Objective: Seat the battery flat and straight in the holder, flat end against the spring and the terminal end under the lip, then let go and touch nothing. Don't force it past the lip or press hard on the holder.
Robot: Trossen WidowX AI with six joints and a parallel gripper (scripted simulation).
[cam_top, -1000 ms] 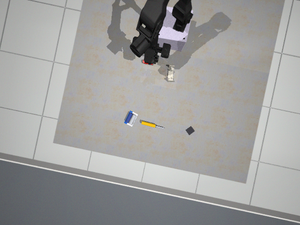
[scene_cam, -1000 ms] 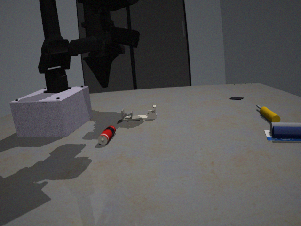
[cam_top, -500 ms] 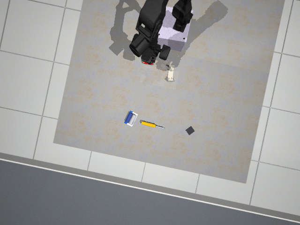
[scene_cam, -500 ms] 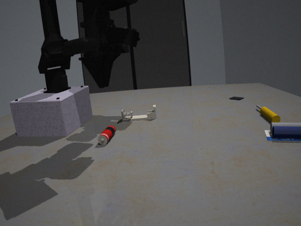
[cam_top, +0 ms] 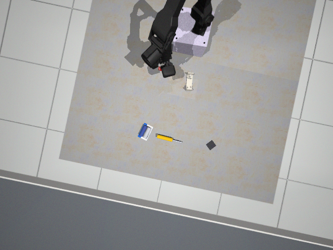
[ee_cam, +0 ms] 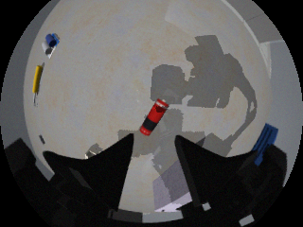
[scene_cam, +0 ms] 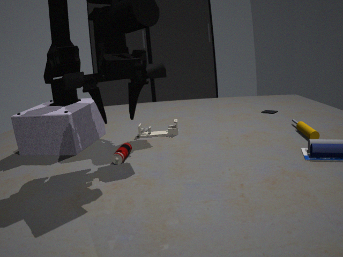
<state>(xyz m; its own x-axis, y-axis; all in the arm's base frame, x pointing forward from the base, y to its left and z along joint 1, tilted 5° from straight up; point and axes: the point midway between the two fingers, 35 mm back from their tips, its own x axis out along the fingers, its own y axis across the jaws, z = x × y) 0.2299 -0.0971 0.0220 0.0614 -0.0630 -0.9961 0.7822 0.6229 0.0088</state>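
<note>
Right now my gripper tip is 60 mm above the battery. From my gripper tip the other things lie so: yellow-handled screwdriver: 360 mm ahead, 190 mm to the left, 60 mm below; then white card: 380 mm ahead, 60 mm below, 40 mm to the left.
</note>
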